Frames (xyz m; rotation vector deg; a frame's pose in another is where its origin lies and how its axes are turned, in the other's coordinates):
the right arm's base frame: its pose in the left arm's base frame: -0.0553 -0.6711 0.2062 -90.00 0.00 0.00
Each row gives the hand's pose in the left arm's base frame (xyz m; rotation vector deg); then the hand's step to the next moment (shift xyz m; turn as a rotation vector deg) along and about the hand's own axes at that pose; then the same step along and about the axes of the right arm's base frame.
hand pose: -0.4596 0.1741 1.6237 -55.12 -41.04 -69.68
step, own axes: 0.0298 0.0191 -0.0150 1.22 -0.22 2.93
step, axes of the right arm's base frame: 0.0247 -0.0152 -0.0253 0.18 -2.40 2.08
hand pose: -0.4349 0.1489 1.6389 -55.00 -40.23 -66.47
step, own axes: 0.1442 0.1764 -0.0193 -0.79 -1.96 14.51
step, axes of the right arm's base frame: 0.2087 -0.0709 -0.0608 -1.82 -6.22 13.15
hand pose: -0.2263 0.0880 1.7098 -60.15 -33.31 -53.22
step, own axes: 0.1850 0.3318 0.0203 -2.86 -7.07 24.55
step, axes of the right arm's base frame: 0.3801 0.0023 0.0156 -7.09 -11.09 22.08
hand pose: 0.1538 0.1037 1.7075 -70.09 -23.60 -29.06
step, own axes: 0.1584 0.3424 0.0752 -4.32 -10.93 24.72
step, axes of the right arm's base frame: 0.3239 0.1566 0.1361 -10.51 -13.33 21.47
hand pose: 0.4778 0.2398 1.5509 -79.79 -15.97 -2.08
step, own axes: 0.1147 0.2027 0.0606 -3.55 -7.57 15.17
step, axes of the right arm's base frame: 0.1387 0.1618 0.1118 -7.48 -8.82 12.90
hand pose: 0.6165 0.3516 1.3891 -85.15 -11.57 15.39
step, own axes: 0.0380 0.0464 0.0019 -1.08 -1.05 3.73
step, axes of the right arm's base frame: 0.0332 0.0473 0.0161 -2.08 -1.37 3.16
